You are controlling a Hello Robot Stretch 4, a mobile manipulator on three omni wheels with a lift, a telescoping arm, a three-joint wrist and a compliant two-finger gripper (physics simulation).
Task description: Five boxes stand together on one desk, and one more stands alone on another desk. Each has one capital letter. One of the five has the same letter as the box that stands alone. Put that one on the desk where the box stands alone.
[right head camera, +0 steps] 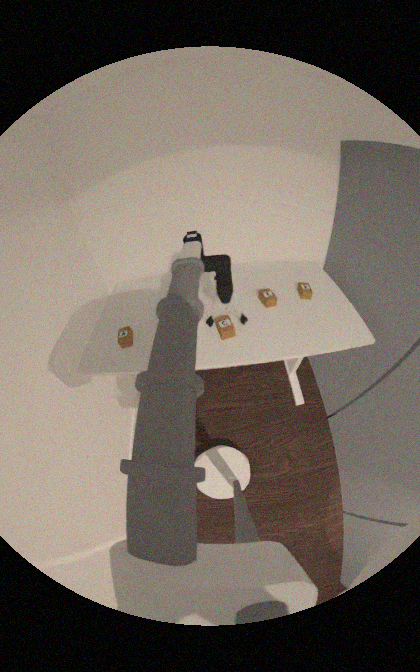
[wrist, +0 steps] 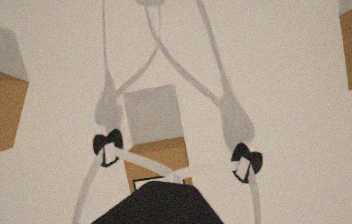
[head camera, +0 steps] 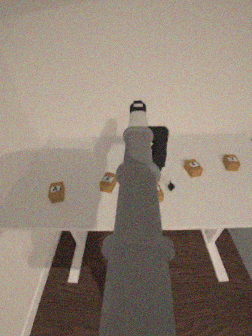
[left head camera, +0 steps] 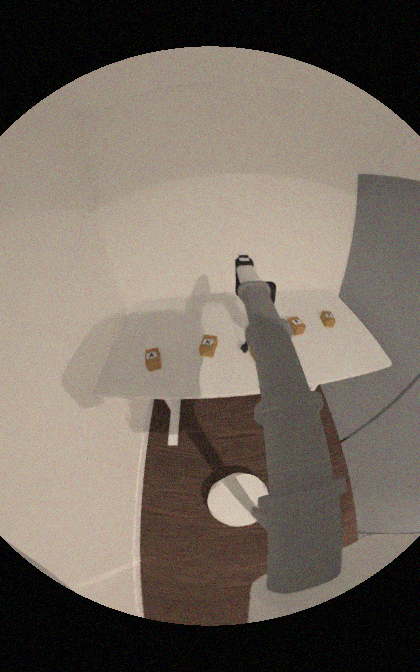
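Note:
Five orange-brown boxes stand apart in a row on a white desk. The leftmost box reads A; the second box looks like K. The middle box looks like G or C, its label mostly hidden in the wrist view. The fourth box and fifth box have blurred letters. My gripper is open, its fingertips on either side of the middle box. The lone box does not show.
My arm hides part of the desk. A grey panel stands at the right. A white disc lies over the dark wood floor. A wall rises behind the desk.

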